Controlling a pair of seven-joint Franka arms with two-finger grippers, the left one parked.
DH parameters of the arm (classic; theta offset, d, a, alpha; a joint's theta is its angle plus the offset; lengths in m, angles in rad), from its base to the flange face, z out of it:
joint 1: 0 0.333 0 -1.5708
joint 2: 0 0 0 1.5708
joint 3: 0 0.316 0.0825 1.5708
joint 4: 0 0 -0.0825 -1.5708
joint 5: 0 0.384 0 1.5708
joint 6: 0 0 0.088 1.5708
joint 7: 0 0.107 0 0
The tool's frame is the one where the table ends.
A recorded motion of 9 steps. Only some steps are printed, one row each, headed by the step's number.
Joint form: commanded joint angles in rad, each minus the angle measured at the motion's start. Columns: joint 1, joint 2, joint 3, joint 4, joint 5, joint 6, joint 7.
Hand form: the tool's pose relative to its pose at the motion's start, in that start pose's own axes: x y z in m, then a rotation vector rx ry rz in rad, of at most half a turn. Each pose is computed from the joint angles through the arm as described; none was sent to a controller.
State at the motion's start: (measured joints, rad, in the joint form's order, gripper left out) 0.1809 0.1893 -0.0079 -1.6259 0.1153 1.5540 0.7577
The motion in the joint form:
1: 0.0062 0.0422 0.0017 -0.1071 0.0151 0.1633 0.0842
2: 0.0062 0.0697 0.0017 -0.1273 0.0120 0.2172 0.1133
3: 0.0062 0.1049 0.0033 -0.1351 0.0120 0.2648 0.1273
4: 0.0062 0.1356 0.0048 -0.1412 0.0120 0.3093 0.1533
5: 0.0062 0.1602 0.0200 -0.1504 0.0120 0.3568 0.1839
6: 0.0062 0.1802 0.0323 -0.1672 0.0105 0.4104 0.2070
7: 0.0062 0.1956 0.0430 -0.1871 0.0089 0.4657 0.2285
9: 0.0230 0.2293 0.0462 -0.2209 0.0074 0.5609 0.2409
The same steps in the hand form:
1: 0.0192 -0.0146 0.0595 0.0185 0.0014 0.0958
2: 0.0290 -0.0194 0.0796 0.0203 0.0087 0.1305
3: 0.0389 -0.0260 0.0991 0.0229 0.0128 0.1482
4: 0.0472 -0.0317 0.1159 0.0280 0.0187 0.1773
5: 0.0485 -0.0417 0.1313 0.0375 0.0261 0.1970
6: 0.0499 -0.0492 0.1471 0.0489 0.0368 0.2119
7: 0.0505 -0.0550 0.1613 0.0632 0.0493 0.2264
9: 0.0505 -0.0655 0.1902 0.0793 0.0706 0.2263

